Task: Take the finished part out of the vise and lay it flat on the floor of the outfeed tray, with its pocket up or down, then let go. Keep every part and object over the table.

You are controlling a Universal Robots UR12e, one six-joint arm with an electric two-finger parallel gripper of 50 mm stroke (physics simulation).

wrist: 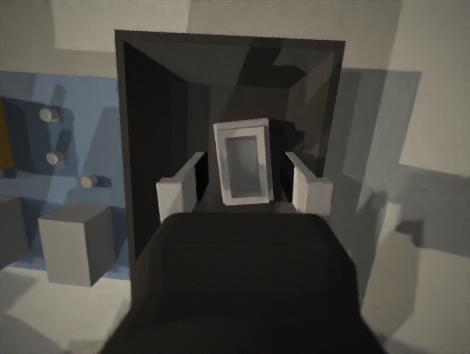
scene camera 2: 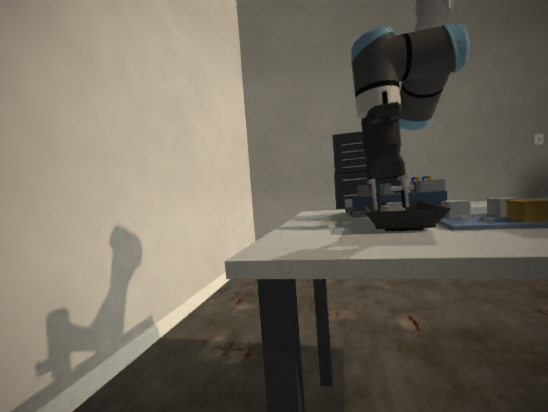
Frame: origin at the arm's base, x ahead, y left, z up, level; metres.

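Seen in the pictures: gripper, fingertip midpoint: (wrist: 244, 167) (scene camera 2: 390, 208).
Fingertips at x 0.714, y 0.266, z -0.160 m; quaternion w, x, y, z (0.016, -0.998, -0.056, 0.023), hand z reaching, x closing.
Observation:
Pixels of each thing's top centre, then the offset from my fingertips to it. "spot": a spot on its surface instead.
- finished part, top centre: (wrist: 243, 168) (scene camera 2: 391, 205) 0.000 m ahead, 0.001 m left, 0.005 m up
- dark outfeed tray, surface spot: (wrist: 230, 37) (scene camera 2: 404, 210) spot: 0.017 m back, 0.079 m left, 0.001 m up
- vise, surface spot: (scene camera 2: 431, 186) spot: 0.135 m back, 0.323 m right, 0.035 m up
- blue plate, top centre: (wrist: 46, 184) (scene camera 2: 486, 218) 0.179 m back, 0.046 m right, 0.033 m down
- yellow block, top centre: (scene camera 2: 527, 200) 0.228 m back, 0.003 m right, 0.002 m up
The finished part (wrist: 243, 162), a light grey rectangular block, is inside the dark outfeed tray (scene camera 2: 407, 221) (wrist: 230, 37), with its pocket facing up toward the wrist camera. It is turned slightly to the tray walls, and its far end looks a little wider than its near end. I cannot tell whether it rests fully flat. My gripper (scene camera 2: 391, 204) (wrist: 244, 167) is open, its fingertips down in the tray on either side of the part, with a gap on both sides. The vise (scene camera 2: 431, 186), grey on a blue base, stands behind the tray in the scene view.
A blue plate (scene camera 2: 495, 225) (wrist: 95, 92) is beside the tray, bearing small round pegs (wrist: 55, 158), grey blocks (scene camera 2: 457, 209) (wrist: 62, 247) and a yellow block (scene camera 2: 529, 210) (wrist: 5, 140). The table's front edge (scene camera 2: 380, 268) is nearer the scene camera. A dark drawer cabinet (scene camera 2: 348, 152) stands behind.

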